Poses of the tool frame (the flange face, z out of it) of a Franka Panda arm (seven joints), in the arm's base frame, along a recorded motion.
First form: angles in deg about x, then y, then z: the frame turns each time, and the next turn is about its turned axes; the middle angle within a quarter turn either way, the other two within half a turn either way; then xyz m.
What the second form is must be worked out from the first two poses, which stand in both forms.
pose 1, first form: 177.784 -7.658 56.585 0.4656 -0.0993 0.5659
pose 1, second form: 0.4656 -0.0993 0.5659 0.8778 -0.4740 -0.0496 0.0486
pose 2, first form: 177.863 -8.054 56.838 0.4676 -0.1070 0.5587
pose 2, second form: 0.4676 -0.1070 0.5587 0.8765 -0.4758 -0.0529 0.0498
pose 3, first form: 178.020 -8.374 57.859 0.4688 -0.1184 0.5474
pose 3, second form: 0.4688 -0.1184 0.5474 0.8721 -0.4835 -0.0556 0.0504
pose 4, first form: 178.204 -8.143 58.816 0.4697 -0.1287 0.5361
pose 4, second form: 0.4697 -0.1287 0.5361 0.8683 -0.4907 -0.0542 0.0485
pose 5, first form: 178.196 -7.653 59.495 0.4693 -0.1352 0.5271
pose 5, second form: 0.4693 -0.1352 0.5271 0.8657 -0.4959 -0.0501 0.0467
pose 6, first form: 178.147 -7.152 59.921 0.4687 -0.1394 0.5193
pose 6, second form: 0.4687 -0.1394 0.5193 0.8641 -0.4992 -0.0460 0.0451
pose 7, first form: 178.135 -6.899 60.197 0.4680 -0.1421 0.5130
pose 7, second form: 0.4680 -0.1421 0.5130 0.8630 -0.5014 -0.0439 0.0442
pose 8, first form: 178.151 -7.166 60.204 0.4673 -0.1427 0.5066
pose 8, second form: 0.4673 -0.1427 0.5066 0.8628 -0.5014 -0.0460 0.0453
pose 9, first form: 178.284 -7.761 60.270 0.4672 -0.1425 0.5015
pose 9, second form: 0.4672 -0.1425 0.5015 0.8623 -0.5017 -0.0510 0.0469
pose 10, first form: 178.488 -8.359 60.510 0.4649 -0.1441 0.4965
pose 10, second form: 0.4649 -0.1441 0.4965 0.8609 -0.5033 -0.0563 0.0481
